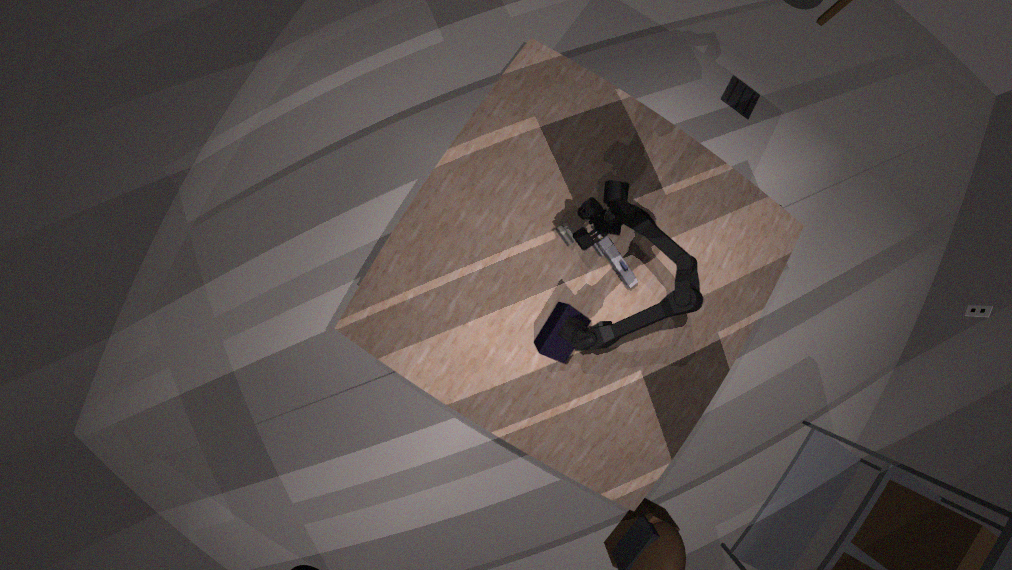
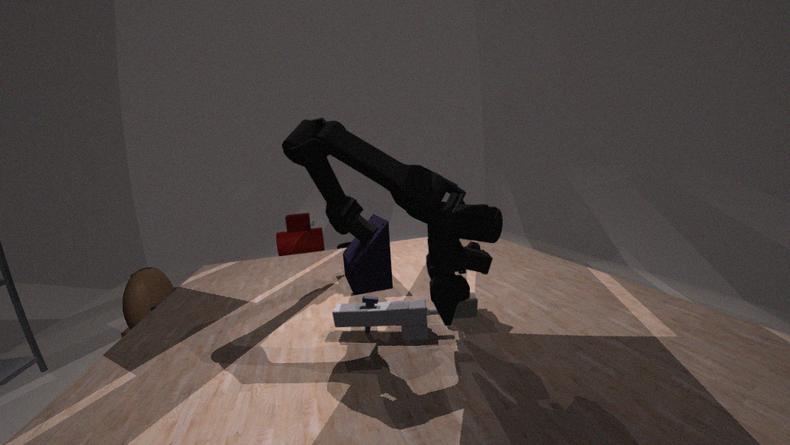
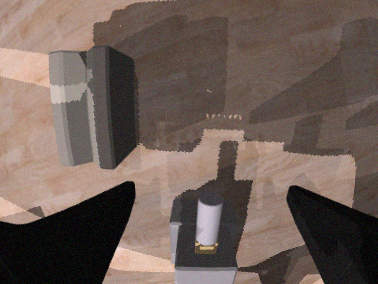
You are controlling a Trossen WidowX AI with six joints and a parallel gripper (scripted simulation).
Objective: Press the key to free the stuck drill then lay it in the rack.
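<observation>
Right now the drill is 30 mm behind my gripper tip and 60 mm to the right of it. The rest, counted from my gripper tip: rack 60 mm behind, 70 mm to the left, 30 mm below; long grey housing 50 mm behind, 110 mm to the right, 10 mm below; small blue key 60 mm behind, 140 mm to the right, 10 mm above.
</observation>
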